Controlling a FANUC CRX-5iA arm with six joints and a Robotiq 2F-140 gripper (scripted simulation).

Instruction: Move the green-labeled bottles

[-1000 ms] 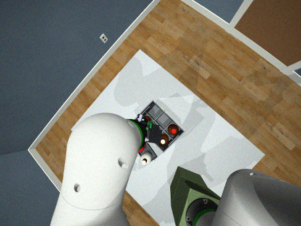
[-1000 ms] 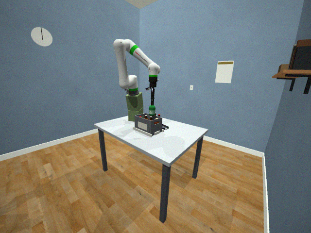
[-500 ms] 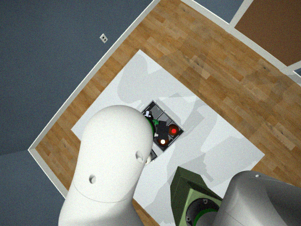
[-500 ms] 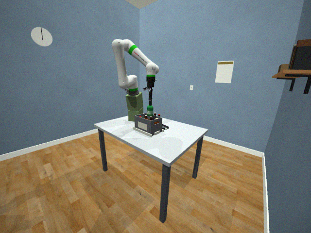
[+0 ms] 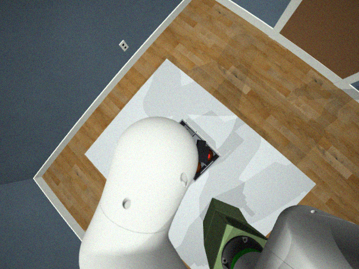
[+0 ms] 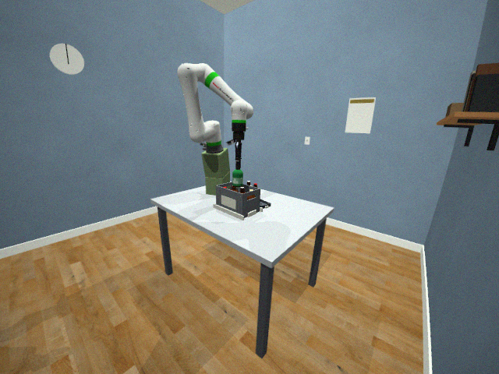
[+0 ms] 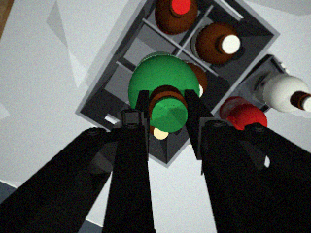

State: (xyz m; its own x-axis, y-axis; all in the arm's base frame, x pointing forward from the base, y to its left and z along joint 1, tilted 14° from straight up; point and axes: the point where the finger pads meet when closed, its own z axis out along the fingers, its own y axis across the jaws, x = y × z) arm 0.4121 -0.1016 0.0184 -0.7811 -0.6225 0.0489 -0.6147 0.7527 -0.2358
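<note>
My gripper is now 8 cm above the green-labeled bottle. Round my hand: white bottle (26 cm below, 23 cm to the left, 12 cm behind); red-labeled bottle (26 cm below, 21 cm to the left, 3 cm behind); crate (26 cm below, 1 cm to the left, 1 cm behind).
</note>
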